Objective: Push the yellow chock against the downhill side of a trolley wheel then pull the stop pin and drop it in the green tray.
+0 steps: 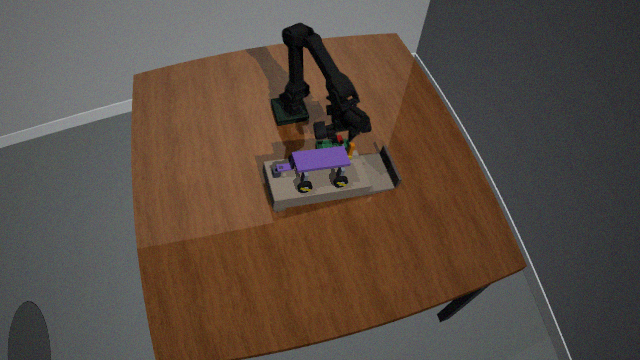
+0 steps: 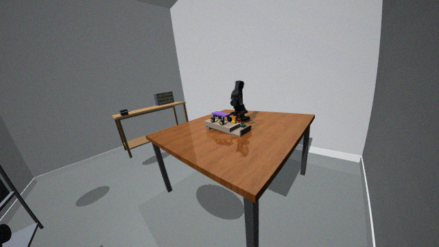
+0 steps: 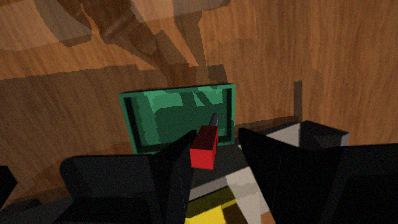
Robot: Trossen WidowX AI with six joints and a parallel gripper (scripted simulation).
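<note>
My gripper tip is now 10 mm above the red-headed stop pin. The rest, counted from my gripper tip: yellow chock: 60 mm ahead, 30 mm to the right, 30 mm above; then green tray: 60 mm below, 30 mm to the right, 10 mm behind; then grey ramp: 140 mm to the right, 100 mm ahead, 10 mm below.
</note>
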